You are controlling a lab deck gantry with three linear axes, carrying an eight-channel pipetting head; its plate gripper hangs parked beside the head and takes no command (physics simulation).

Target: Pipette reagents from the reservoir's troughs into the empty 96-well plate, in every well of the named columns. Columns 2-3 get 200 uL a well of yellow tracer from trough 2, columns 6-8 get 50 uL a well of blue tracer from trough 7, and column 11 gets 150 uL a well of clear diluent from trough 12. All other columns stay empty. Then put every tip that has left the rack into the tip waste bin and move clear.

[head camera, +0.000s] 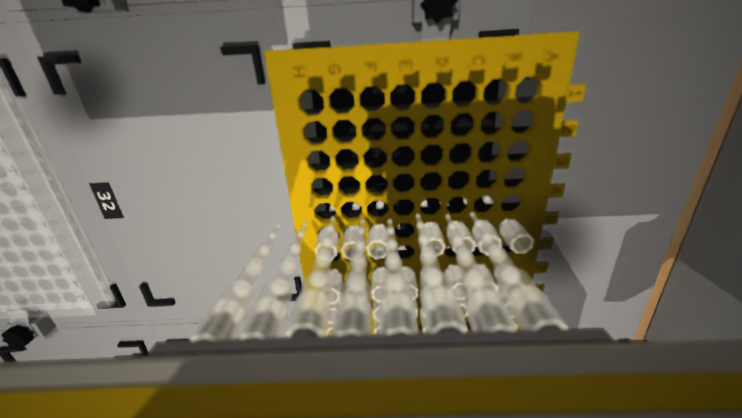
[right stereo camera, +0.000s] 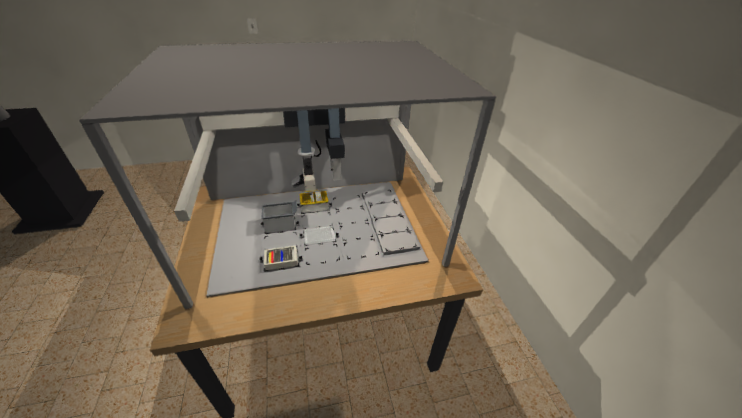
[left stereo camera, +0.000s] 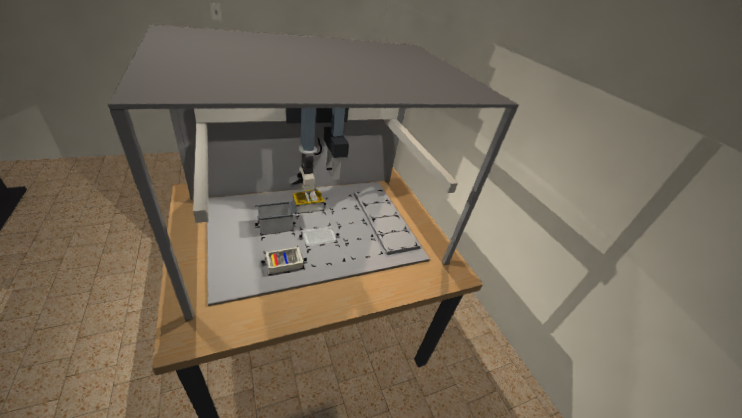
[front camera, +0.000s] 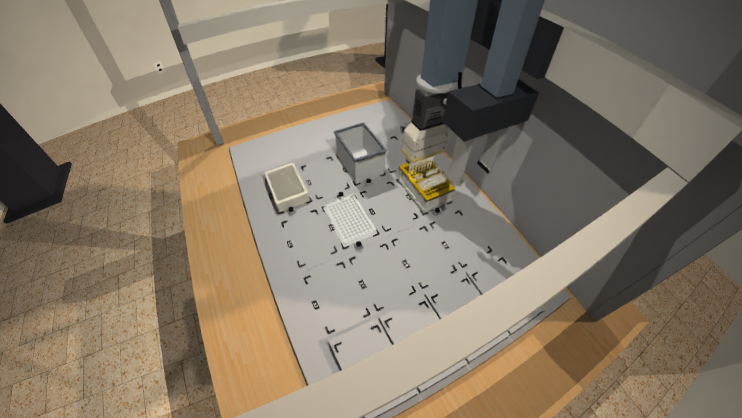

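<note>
A back panel (front camera: 556,173), (head camera: 693,306), (right stereo camera: 242,162), (left stereo camera: 243,157) is visible in the scene.
</note>
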